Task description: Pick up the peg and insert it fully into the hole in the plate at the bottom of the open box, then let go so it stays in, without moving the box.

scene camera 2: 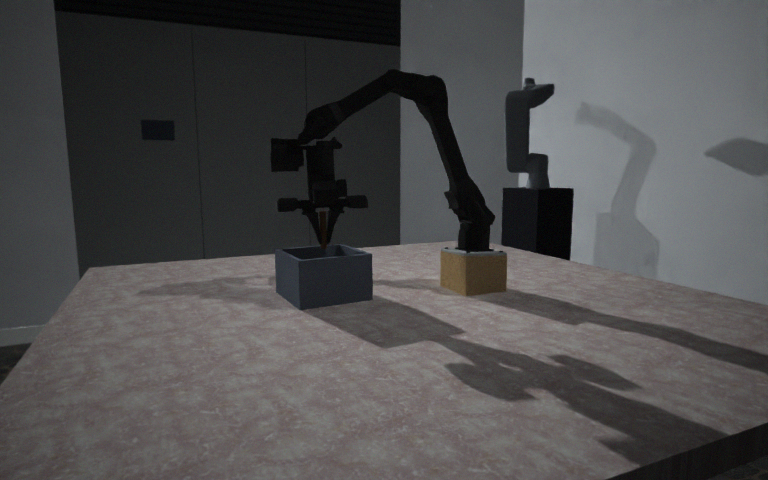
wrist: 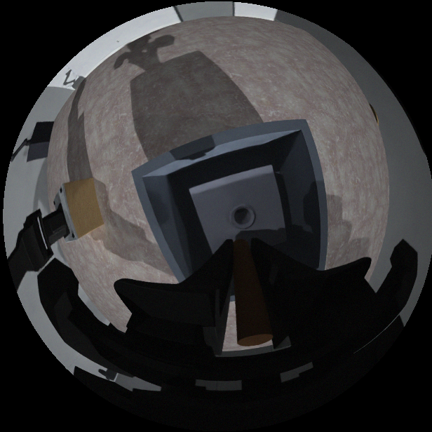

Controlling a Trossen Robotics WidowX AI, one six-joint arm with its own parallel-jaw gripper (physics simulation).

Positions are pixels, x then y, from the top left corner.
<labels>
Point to a blue-grey box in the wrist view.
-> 162, 184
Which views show my gripper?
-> Scene camera 2 and the wrist view: all of them.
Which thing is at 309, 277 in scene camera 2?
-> A blue-grey box.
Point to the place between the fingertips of my gripper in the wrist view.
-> At 241, 244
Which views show the grey plate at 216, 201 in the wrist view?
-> The wrist view only.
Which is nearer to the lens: the orange-brown peg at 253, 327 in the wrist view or the grey plate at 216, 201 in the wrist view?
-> The orange-brown peg.
</labels>
